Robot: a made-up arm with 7 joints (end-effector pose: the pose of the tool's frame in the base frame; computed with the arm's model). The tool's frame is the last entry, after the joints. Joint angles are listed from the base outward.
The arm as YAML. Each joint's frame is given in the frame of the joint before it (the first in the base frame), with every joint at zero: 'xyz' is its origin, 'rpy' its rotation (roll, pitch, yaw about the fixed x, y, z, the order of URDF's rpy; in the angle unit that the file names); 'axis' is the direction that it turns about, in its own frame. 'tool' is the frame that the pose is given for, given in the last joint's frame.
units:
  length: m
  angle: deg
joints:
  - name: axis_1
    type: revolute
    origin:
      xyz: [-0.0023, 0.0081, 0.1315]
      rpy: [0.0, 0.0, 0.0]
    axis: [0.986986, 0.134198, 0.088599]
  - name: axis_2
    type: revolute
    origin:
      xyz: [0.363, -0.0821, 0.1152]
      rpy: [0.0, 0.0, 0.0]
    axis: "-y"
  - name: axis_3
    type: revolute
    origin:
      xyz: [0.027, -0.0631, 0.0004]
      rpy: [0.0, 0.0, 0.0]
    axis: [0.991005, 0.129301, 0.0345]
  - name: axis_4
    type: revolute
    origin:
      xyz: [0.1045, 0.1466, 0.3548]
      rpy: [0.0, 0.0, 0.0]
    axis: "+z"
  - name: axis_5
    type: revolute
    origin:
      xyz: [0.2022, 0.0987, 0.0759]
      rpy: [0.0, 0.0, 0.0]
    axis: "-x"
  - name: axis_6
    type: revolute
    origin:
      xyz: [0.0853, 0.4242, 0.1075]
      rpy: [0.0, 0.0, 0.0]
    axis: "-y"
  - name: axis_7
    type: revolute
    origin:
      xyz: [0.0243, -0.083, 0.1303]
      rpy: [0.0, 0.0, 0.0]
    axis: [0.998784, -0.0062, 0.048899]
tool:
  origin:
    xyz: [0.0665, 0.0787, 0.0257]
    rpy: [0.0, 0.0, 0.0]
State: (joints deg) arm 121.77 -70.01 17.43 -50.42 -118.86 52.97 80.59
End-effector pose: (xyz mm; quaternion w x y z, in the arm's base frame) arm 797.2 261.5 -423.2 0.0692 -0.3702 -0.0962 0.9214
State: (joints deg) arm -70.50 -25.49 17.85 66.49 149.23 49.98 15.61
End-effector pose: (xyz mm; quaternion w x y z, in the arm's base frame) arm 675.7 91.1 125.1 0.0610 0.6657 0.0815 -0.7392
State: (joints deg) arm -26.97 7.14 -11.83 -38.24 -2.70 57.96 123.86
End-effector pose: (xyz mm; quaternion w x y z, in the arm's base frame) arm 726.9 642.2 781.2 0.6524 0.3883 -0.4137 0.5025
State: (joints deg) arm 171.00 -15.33 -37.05 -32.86 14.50 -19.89 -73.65
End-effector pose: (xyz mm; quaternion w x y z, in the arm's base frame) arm 1189.2 -100.9 243.1 0.8192 0.3146 0.1773 0.4455
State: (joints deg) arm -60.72 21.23 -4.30 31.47 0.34 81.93 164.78
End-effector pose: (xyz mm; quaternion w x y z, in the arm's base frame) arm 229.7 840.6 139.4 0.2993 0.4661 0.5015 0.6646
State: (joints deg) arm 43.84 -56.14 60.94 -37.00 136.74 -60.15 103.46
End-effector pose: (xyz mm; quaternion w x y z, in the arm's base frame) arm 491.2 117.8 -400.9 0.5840 -0.0834 0.7613 -0.2691
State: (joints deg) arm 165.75 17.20 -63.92 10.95 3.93 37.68 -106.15
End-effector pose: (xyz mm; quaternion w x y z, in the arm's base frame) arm 920.9 -423.3 455.9 0.9443 -0.0955 0.1246 -0.2893
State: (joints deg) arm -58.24 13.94 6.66 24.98 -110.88 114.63 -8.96
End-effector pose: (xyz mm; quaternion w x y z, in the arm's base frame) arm 387.7 696.0 870.9 0.6126 0.3461 -0.6263 -0.3358
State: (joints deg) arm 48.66 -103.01 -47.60 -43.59 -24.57 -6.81 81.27
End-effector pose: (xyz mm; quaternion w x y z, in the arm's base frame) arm 723.3 852.5 112.9 0.6064 0.5016 0.5833 -0.2011
